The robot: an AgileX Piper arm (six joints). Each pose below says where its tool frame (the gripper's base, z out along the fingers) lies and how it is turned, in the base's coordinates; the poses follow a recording.
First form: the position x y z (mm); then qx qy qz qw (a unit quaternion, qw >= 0).
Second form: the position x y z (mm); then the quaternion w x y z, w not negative. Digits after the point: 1 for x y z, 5 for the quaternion.
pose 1, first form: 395.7, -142.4, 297.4, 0.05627, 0.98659, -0.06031, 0.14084
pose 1, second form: 395.7, -142.4, 297.4, 0.14084, 0.05627, 0.98659, -0.06031
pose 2, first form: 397.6, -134.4, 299.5, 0.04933, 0.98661, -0.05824, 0.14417
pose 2, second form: 397.6, -134.4, 299.5, 0.14417, 0.04933, 0.98661, -0.05824
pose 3, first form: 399.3, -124.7, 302.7, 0.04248, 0.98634, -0.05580, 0.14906
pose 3, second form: 399.3, -124.7, 302.7, 0.14906, 0.04248, 0.98634, -0.05580
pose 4, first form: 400.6, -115.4, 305.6, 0.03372, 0.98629, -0.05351, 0.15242
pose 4, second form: 400.6, -115.4, 305.6, 0.15242, 0.03372, 0.98629, -0.05351
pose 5, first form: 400.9, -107.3, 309.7, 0.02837, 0.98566, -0.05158, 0.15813
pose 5, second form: 400.9, -107.3, 309.7, 0.15813, 0.02837, 0.98566, -0.05158
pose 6, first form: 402.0, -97.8, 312.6, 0.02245, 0.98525, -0.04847, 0.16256
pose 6, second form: 402.0, -97.8, 312.6, 0.16256, 0.02245, 0.98525, -0.04847
